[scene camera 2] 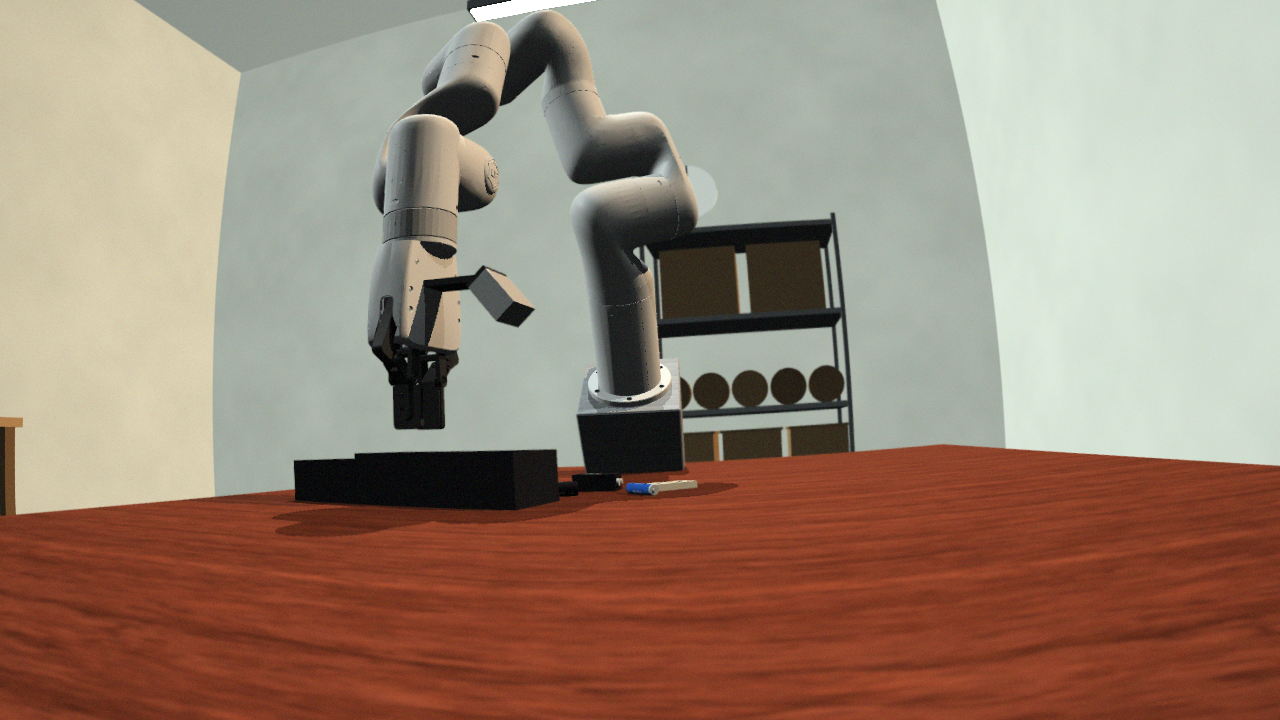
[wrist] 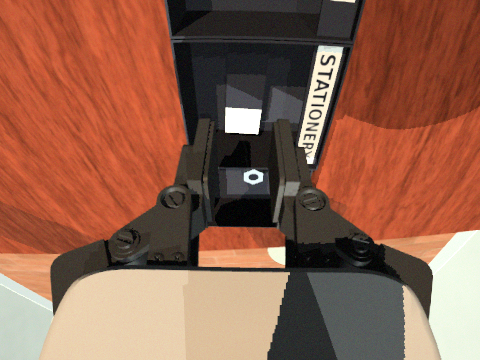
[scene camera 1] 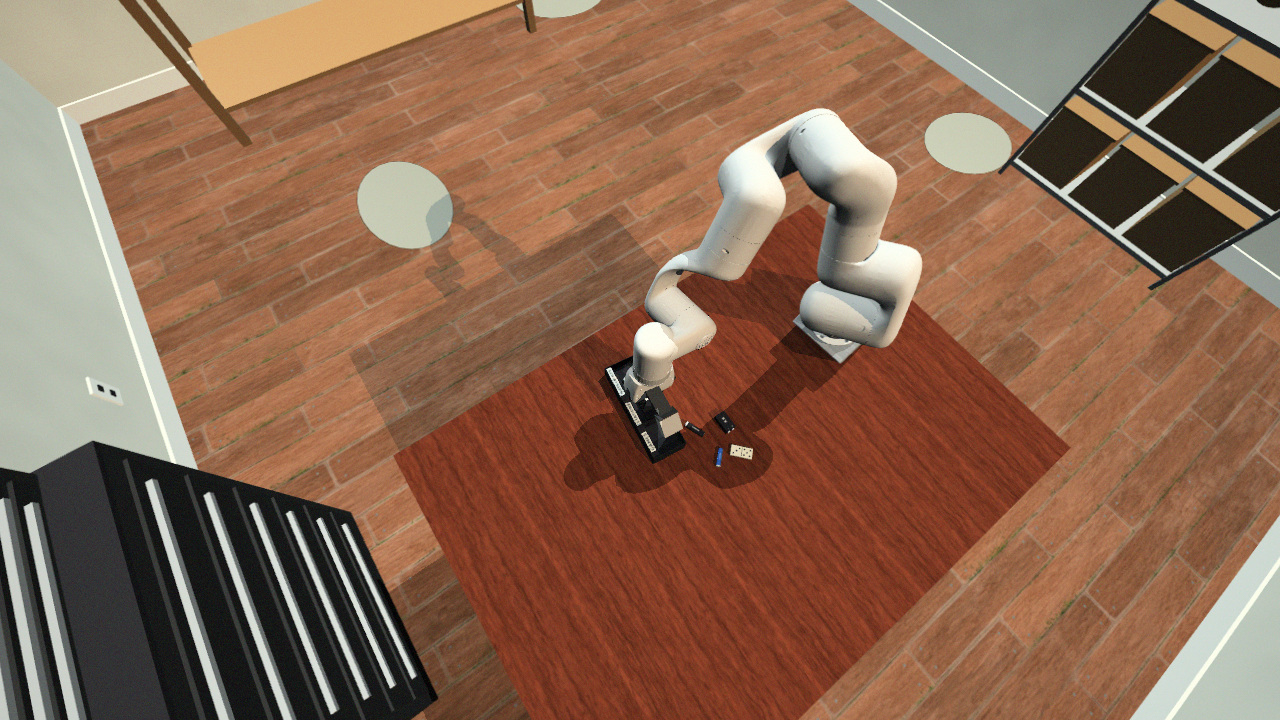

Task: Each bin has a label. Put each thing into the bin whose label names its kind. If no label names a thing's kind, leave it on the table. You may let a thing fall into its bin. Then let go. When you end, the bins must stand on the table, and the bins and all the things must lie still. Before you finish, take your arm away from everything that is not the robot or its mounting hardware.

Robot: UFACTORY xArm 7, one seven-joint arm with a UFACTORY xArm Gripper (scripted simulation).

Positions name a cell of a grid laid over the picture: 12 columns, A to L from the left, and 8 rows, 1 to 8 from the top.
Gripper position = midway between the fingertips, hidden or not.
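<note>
There is a black bin row (scene camera 2: E6) here, and I find it again in the wrist view (wrist: F2) and in scene camera 1 (scene camera 1: G5). As for my gripper (scene camera 2: D5), it appears in the wrist view (wrist: G4) too, and scene camera 1 (scene camera 1: G5) shows the gripper as well.
</note>
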